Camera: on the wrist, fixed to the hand. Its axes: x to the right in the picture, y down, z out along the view.
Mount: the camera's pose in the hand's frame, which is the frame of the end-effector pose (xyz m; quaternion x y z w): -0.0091 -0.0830 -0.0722 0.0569 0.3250 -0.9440 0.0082
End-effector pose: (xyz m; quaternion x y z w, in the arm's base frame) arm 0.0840 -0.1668 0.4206 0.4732 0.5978 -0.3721 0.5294
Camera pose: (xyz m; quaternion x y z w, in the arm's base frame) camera -0.0160 -0.1229 0.4366 0.4094 -0.6025 0.3830 0.5681
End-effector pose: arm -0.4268 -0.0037 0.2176 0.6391 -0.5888 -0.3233 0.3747
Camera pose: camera -0.3236 0.0146 0.1828 -0.6874 -0.7018 0.1152 0.1471
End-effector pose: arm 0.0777 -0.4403 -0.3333 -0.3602 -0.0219 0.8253 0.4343
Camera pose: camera 0.1835 -0.4153 -0.3525 -0.2258 -0.1521 -0.5190 0.8102
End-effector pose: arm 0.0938 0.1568 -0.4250 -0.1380 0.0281 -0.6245 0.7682
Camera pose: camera -0.0027 0.1377 -0.4750 -0.2190 -0.0841 0.7767 0.5845
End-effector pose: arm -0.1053 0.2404 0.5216 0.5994 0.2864 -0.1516 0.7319
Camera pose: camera -0.1766 0.2894 0.4530 0.1745 -0.7974 0.5136 0.2643
